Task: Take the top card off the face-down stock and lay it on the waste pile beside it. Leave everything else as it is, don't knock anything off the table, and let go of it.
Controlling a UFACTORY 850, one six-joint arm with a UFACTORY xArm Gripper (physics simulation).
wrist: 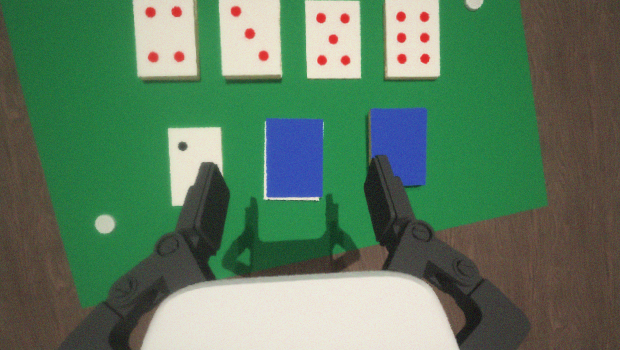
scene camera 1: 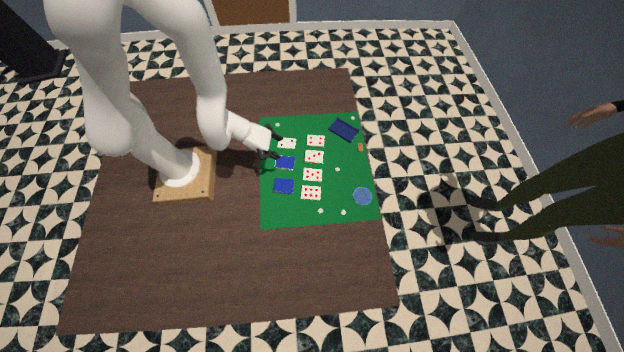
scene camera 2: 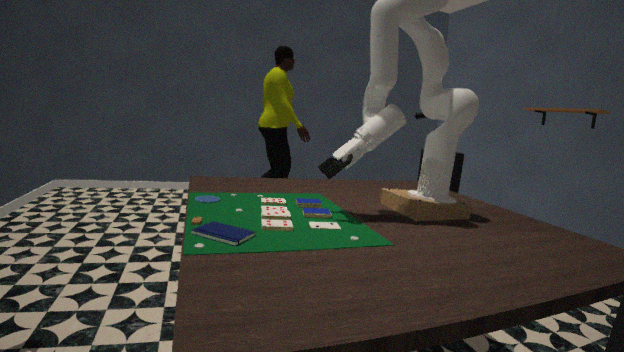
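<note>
The face-down stock [scene camera 1: 284, 186] [scene camera 2: 308, 202] [wrist: 400, 137] is a blue-topped stack, at the right in the wrist view. Beside it, the waste pile [scene camera 1: 285, 162] [scene camera 2: 317, 212] [wrist: 293, 157] has a blue-backed card lying flat on top; thin white edges show under it at the left and near sides. The two piles are apart. My gripper [scene camera 1: 280, 147] [scene camera 2: 325, 170] [wrist: 296, 174] is open and empty, raised above the mat. In the wrist view its fingertips overlap the dotted white card and the stock, with the waste pile between them.
A black-dotted white card [scene camera 1: 287, 143] [scene camera 2: 324, 225] [wrist: 190, 145] lies left of the waste pile in the wrist view. Red-dotted cards [scene camera 1: 314, 157] [wrist: 250, 45] form a row beyond. The green mat [scene camera 1: 280, 215] also holds a dark-blue box [scene camera 1: 343, 130] [scene camera 2: 223, 232], a blue disc [scene camera 1: 362, 196] and an orange block [scene camera 1: 360, 147].
</note>
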